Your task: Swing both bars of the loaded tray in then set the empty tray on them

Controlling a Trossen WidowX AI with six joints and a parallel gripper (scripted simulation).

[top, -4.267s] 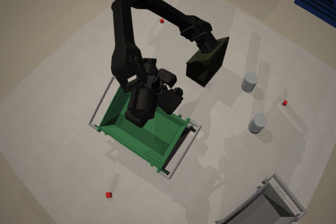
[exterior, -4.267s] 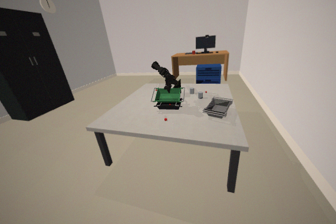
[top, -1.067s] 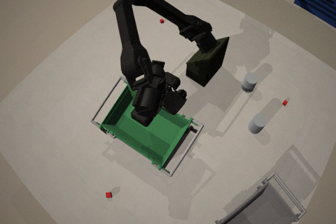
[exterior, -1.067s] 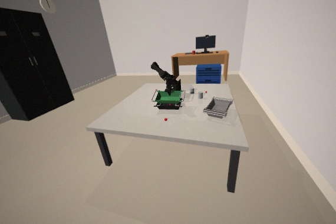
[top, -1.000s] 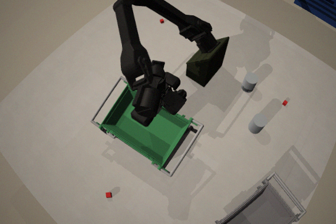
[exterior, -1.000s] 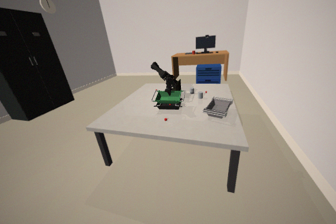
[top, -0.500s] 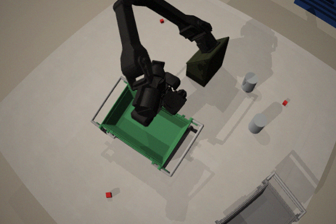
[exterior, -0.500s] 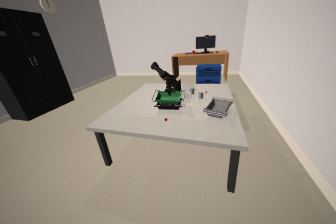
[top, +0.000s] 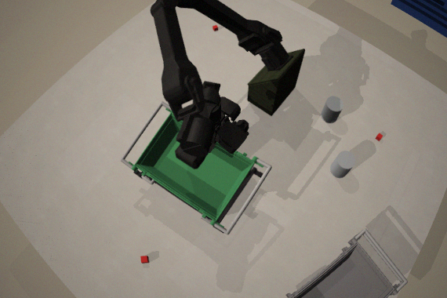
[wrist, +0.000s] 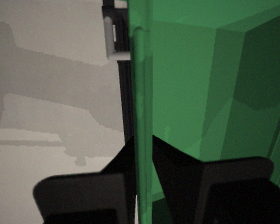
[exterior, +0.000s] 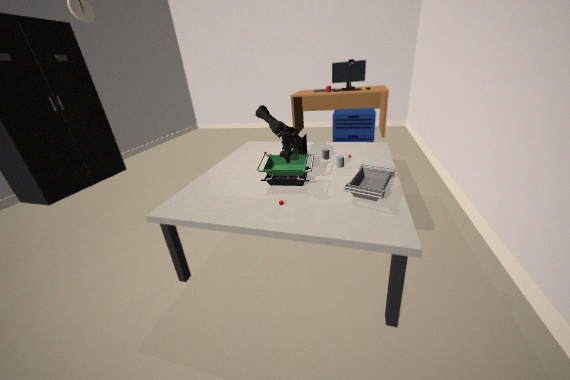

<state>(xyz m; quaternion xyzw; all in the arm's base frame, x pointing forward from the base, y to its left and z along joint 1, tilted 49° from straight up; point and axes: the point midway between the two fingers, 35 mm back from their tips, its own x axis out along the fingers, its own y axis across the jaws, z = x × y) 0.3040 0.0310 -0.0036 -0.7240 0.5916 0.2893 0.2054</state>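
Now: the green tray 7 cm ahead of my gripper tip, 2 cm above it and 1 cm to the left of it.
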